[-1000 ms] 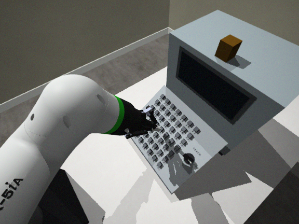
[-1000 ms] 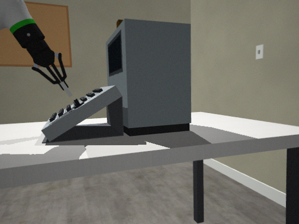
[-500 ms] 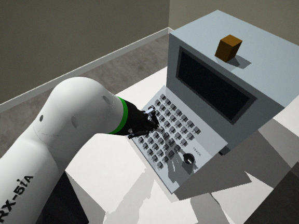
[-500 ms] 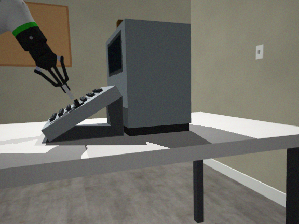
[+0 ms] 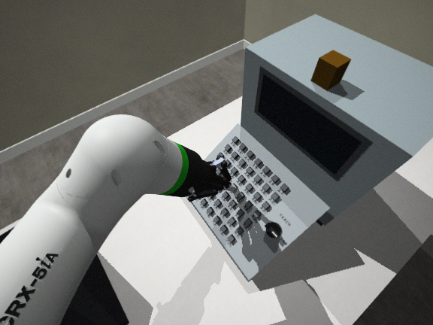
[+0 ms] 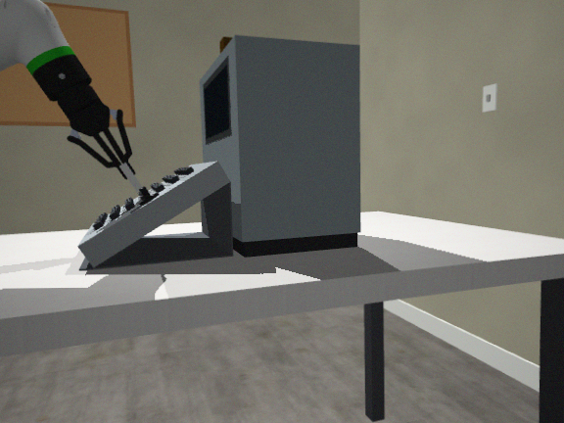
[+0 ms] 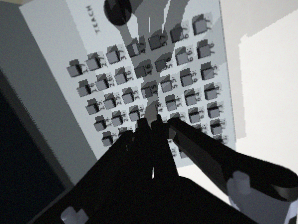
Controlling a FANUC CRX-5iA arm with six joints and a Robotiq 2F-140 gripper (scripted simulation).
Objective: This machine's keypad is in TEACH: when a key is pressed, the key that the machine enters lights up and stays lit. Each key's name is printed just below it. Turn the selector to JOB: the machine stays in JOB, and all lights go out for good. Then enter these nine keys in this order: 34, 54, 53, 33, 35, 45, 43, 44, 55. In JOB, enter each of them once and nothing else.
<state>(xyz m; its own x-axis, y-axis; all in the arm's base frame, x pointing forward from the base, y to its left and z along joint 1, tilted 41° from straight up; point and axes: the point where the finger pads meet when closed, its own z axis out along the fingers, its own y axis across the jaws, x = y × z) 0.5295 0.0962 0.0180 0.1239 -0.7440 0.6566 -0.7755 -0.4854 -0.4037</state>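
My hand is 5 cm short of the key, 4 cm to the right of it and 2 cm above it. The rest, counted from my hand: selector knob: 4 cm ahead, 16 cm to the right, 3 cm below; then sloped keypad: 5 cm ahead, 4 cm to the right, 8 cm below.
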